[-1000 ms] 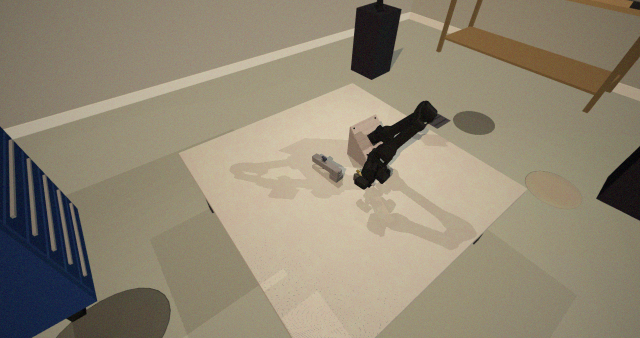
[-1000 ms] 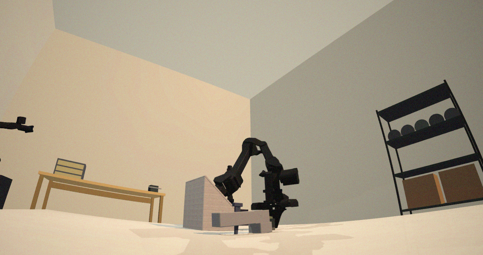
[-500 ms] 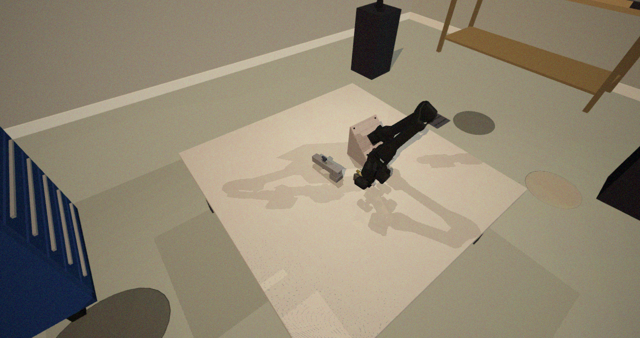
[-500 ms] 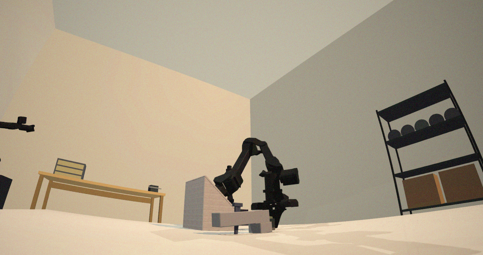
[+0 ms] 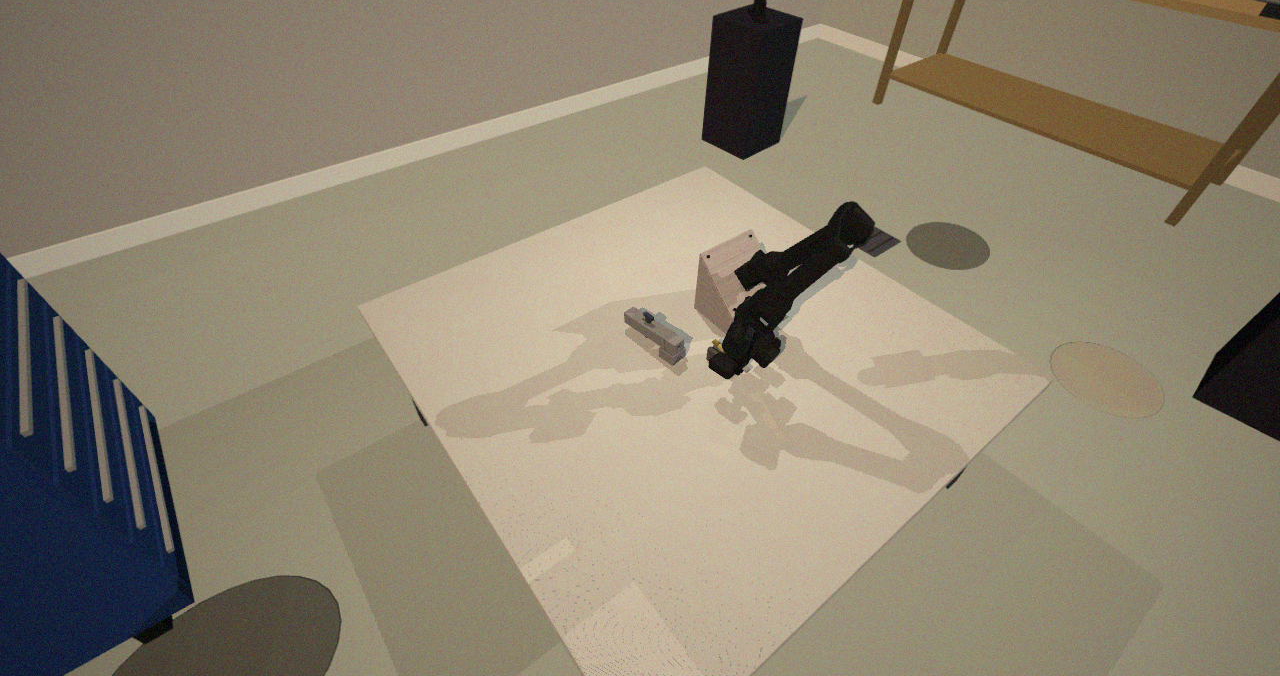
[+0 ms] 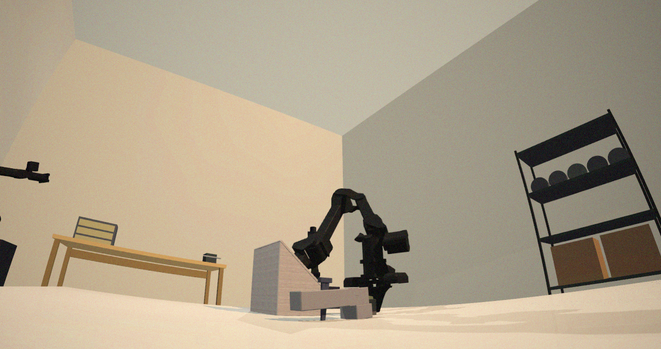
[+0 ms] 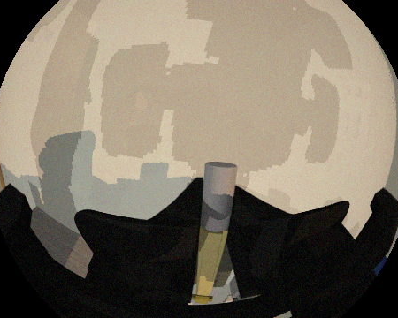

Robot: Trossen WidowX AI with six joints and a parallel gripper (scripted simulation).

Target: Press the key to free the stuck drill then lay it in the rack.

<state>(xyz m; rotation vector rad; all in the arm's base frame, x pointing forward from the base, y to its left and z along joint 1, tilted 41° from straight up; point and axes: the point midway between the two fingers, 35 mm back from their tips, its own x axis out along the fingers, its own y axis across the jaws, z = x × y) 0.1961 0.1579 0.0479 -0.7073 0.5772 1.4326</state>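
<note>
The drill lies 4 cm to the right of my gripper tip and 4 cm above it. From my gripper tip the other things lie so: small dark grey block 6 cm to the right, 1 cm above; then dark key 8 cm ahead, 24 cm to the right, 5 cm above.
</note>
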